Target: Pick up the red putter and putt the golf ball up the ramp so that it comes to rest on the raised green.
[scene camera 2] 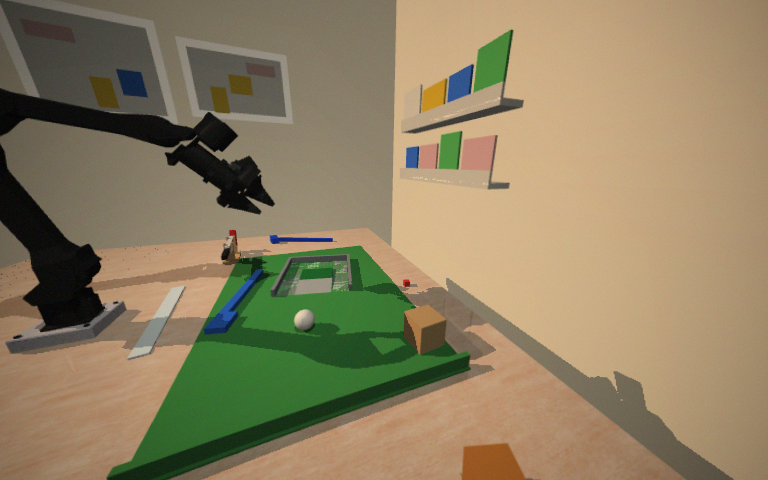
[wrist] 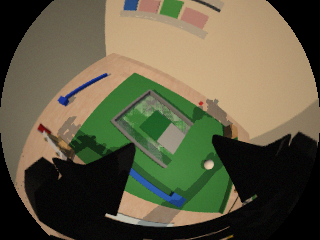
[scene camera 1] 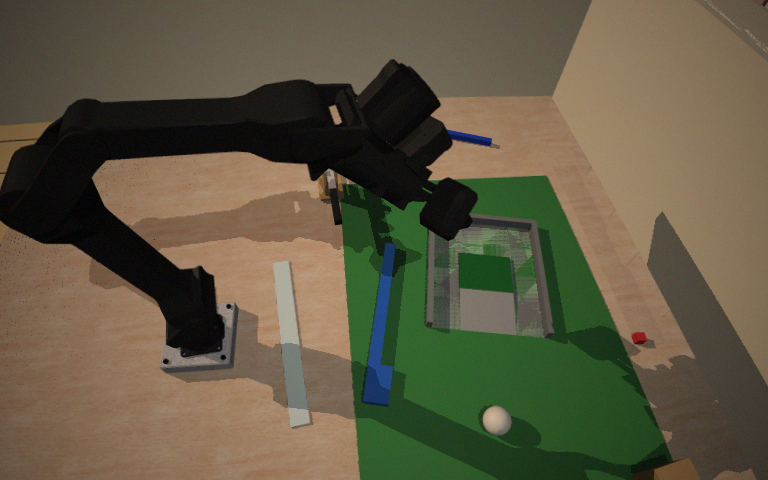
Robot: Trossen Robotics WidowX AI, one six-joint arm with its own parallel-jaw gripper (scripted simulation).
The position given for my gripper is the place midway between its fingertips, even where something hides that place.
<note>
My gripper (scene camera 1: 446, 210) is open, with nothing in its grasp. Further things: a wooden cube (scene camera 2: 424, 328), a pale strip (scene camera 1: 291, 353) and a blue bar (scene camera 1: 377, 386).
The pale strip is seen too in scene camera 2 (scene camera 2: 146, 342). The blue bar shows as well in scene camera 2 (scene camera 2: 224, 319). My gripper also shows in scene camera 2 (scene camera 2: 266, 209) and in the wrist view (wrist: 174, 143).
</note>
